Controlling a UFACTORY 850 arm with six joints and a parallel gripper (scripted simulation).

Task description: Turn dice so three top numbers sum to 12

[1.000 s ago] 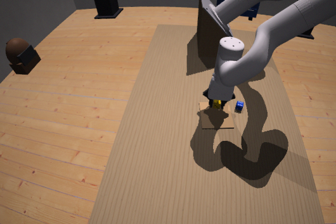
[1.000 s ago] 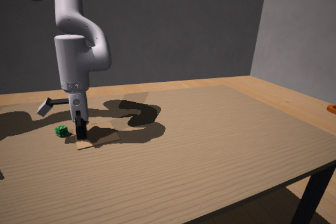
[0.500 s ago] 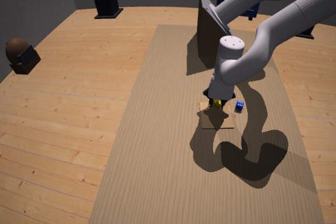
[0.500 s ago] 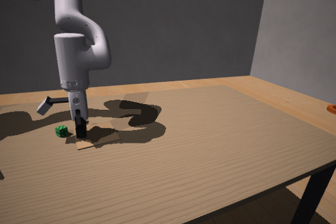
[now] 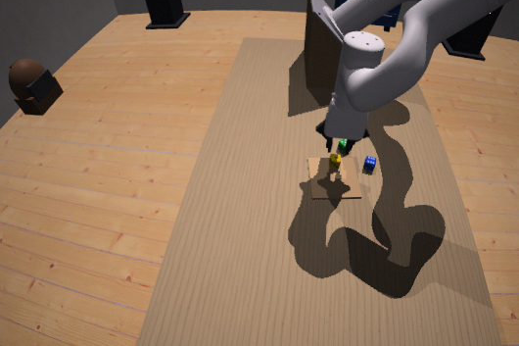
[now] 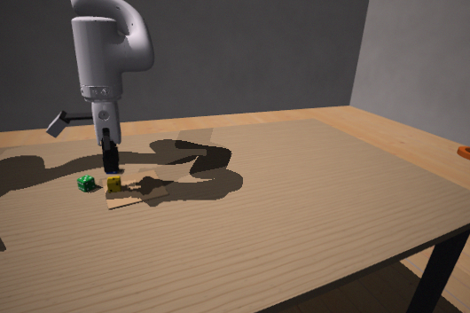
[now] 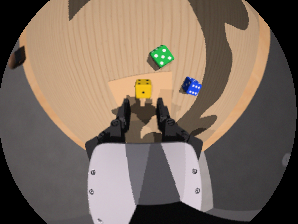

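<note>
Right now my hand is 1 cm past the blue die, 11 cm to the right of it and 7 cm above it. Round my hand: yellow die: 7 cm below; then tan mat: 4 cm ahead, 9 cm below; then green die: 7 cm behind, 3 cm to the left, 7 cm below.
</note>
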